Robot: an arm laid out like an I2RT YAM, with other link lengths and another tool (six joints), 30 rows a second.
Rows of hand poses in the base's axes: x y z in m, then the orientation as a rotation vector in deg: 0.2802, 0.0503, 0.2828, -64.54, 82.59, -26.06; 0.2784, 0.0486, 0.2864, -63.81, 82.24, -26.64; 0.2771, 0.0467, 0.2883, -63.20, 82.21, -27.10; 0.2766, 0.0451, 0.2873, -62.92, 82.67, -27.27; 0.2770, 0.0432, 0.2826, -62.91, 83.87, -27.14; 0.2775, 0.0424, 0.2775, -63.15, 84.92, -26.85; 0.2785, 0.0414, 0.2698, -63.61, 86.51, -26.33; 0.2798, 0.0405, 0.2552, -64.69, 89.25, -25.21; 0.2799, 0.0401, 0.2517, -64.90, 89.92, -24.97; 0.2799, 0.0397, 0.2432, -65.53, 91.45, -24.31; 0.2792, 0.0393, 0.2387, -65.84, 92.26, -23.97; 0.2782, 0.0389, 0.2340, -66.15, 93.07, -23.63; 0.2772, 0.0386, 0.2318, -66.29, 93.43, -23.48; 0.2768, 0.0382, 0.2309, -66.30, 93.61, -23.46
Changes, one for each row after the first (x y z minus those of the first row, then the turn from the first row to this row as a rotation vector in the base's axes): -0.0018, -0.0017, 0.0036, 0.17, -0.75, -0.47; -0.0031, -0.0036, 0.0055, 0.31, -1.16, -0.98; -0.0036, -0.0052, 0.0045, 0.37, -0.96, -1.44; -0.0032, -0.0071, -0.0002, 0.38, 0.03, -1.97; -0.0027, -0.0079, -0.0053, 0.32, 1.06, -2.24; -0.0017, -0.0089, -0.0130, 0.21, 2.67, -2.55; -0.0004, -0.0098, -0.0276, -0.05, 5.63, -2.84; -0.0003, -0.0102, -0.0311, -0.11, 6.32, -2.95; -0.0003, -0.0106, -0.0396, -0.27, 8.00, -3.09; -0.0010, -0.0110, -0.0441, -0.35, 8.87, -3.18; -0.0020, -0.0114, -0.0488, -0.43, 9.74, -3.27; -0.0030, -0.0117, -0.0510, -0.47, 10.13, -3.31; -0.0034, -0.0121, -0.0519, -0.48, 10.29, -3.38
